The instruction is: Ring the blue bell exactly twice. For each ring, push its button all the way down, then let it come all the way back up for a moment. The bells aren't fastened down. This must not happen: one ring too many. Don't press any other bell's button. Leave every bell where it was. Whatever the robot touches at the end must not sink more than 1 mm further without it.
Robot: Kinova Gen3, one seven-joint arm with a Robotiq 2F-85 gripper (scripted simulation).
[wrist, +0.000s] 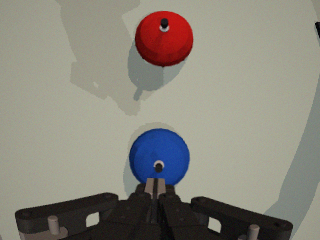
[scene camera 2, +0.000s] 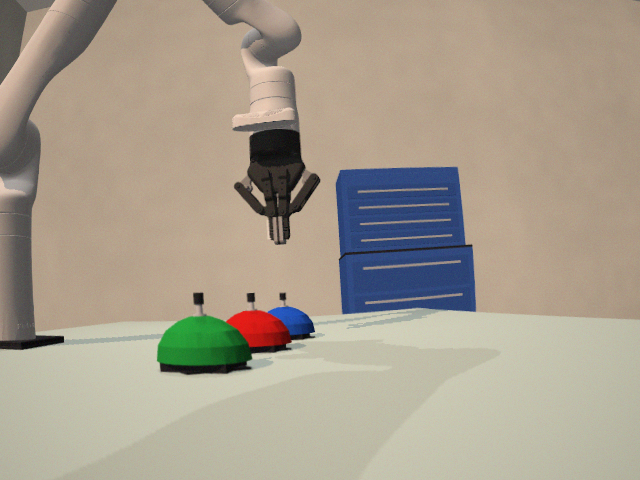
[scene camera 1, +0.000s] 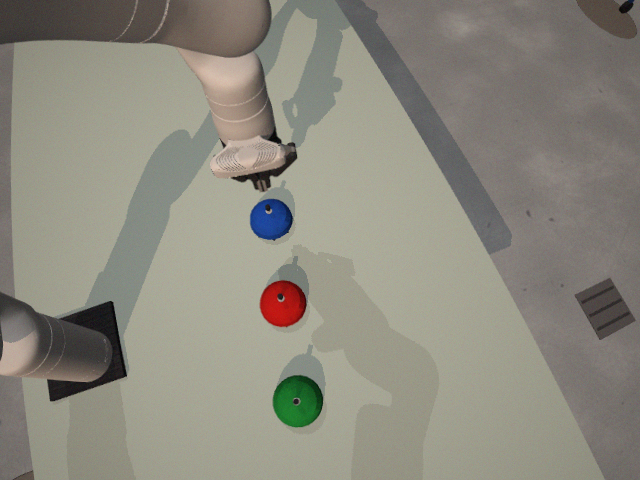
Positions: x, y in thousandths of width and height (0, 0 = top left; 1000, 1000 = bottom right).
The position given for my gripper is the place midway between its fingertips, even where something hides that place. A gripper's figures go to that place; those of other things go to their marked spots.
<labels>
My gripper (scene camera 2: 438, 509): 0.81 m from the lens. A red bell (scene camera 2: 415, 695) is 0.60 m from the lens. A green bell (scene camera 2: 309, 709) is 0.44 m from the lens. The marked spots on the red bell and the green bell are 0.17 m apart.
</labels>
